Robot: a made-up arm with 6 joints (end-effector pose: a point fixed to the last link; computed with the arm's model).
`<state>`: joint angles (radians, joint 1 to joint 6).
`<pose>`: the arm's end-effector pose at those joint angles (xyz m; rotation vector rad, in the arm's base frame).
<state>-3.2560 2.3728 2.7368 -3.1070 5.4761 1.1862</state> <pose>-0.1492 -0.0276 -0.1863 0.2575 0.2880 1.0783</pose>
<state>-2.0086 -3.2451 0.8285 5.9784 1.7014 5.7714</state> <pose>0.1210 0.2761 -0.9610 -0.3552 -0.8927 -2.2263</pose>
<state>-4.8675 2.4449 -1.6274 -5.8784 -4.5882 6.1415</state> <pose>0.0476 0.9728 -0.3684 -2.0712 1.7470 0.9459</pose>
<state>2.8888 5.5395 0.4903 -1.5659 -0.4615 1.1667</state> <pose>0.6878 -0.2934 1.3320 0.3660 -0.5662 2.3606</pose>
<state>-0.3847 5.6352 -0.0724 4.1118 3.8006 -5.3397</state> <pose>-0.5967 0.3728 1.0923 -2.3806 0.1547 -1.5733</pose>
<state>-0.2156 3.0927 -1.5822 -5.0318 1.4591 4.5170</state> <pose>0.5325 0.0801 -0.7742 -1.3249 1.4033 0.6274</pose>
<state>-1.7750 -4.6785 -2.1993 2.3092 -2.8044 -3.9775</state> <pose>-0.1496 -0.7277 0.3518 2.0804 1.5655 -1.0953</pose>
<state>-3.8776 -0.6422 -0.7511 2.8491 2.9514 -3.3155</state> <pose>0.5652 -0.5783 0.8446 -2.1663 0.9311 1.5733</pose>
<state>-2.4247 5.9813 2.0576 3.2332 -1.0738 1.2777</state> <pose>-0.1322 -0.1860 0.7248 -0.8776 -2.8785 0.4690</pose>
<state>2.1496 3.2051 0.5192 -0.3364 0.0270 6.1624</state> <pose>0.1805 -0.3475 -1.2505 2.5798 -0.7031 0.6363</pose>
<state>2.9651 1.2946 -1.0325 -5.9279 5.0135 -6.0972</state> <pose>-0.8143 0.1585 0.8696 -1.4209 -0.1011 -2.5006</pose>
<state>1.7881 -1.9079 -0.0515 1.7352 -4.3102 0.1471</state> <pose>0.0694 -1.1787 -0.3323 -1.1161 -1.1825 0.8451</pose>
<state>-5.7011 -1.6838 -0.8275 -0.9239 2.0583 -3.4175</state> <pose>-0.9237 -0.6953 -0.2204 0.1070 0.9767 -2.0479</pose>
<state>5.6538 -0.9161 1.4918 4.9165 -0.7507 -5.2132</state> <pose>-0.2439 0.3605 1.1354 -0.6449 0.5184 -0.6642</pose>
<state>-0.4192 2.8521 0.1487 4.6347 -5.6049 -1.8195</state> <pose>0.2833 -0.1921 -1.2750 2.4363 -0.1739 -0.0904</pose>
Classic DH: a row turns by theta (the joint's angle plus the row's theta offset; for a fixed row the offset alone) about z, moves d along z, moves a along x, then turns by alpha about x. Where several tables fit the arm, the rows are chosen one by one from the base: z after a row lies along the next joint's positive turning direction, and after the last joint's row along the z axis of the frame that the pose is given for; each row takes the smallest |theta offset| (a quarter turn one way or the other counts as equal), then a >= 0, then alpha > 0; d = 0 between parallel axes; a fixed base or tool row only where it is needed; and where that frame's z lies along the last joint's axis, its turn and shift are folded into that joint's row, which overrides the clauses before.
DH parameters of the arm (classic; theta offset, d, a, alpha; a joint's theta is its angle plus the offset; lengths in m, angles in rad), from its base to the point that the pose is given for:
joint 1: 0 0.1225 0 -1.5708
joint 2: -1.5708 0 0.8753 0
joint 3: 1.5708 0.0404 0 1.5708
joint 4: 0 0.4401 0 -1.5708
joint 5: 0 0 0 1.5708
joint 6: 0 0.1608 0 0

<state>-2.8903 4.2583 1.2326 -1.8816 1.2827 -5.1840</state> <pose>1.1025 0.3929 0.0461 -0.4786 -2.1280 -2.1581</pose>
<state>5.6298 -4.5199 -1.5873 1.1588 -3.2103 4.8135</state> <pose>0.7552 -0.5146 0.2296 -2.5500 1.6927 0.2203</pose>
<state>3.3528 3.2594 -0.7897 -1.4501 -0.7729 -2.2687</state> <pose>-0.2158 -0.2016 -1.1729 1.1198 -1.8819 0.7162</pose>
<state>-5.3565 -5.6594 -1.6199 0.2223 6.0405 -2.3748</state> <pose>-0.0313 0.0114 1.1254 1.3013 0.0122 -1.0322</pose>
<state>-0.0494 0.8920 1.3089 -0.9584 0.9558 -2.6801</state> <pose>1.0627 -0.1197 0.2971 2.3793 0.0922 0.1799</pose>
